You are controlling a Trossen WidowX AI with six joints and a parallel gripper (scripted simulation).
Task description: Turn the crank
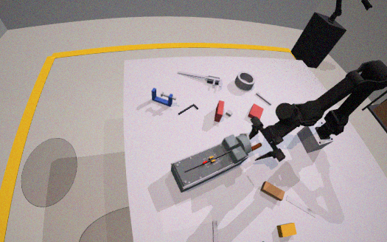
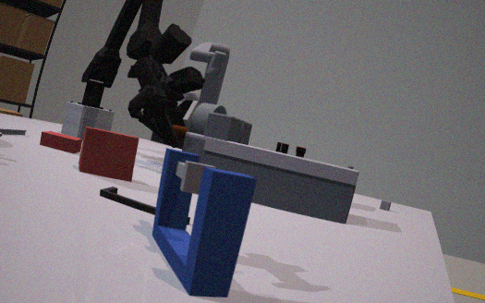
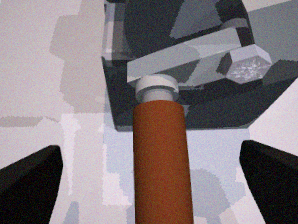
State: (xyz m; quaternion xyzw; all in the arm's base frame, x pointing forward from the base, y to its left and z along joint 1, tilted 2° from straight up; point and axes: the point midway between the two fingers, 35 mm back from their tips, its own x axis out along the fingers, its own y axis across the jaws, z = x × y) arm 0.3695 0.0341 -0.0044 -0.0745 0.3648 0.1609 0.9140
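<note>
My gripper tip is now 20 mm past the crank handle, 10 mm to the left of it and 30 mm below it. From my gripper tip the other things lie so: tan block: 70 mm behind, 160 mm to the left, 30 mm below; red pointer: 190 mm ahead, 40 mm to the left, 30 mm above; black hex key: 190 mm ahead, 240 mm to the right, 50 mm below.
</note>
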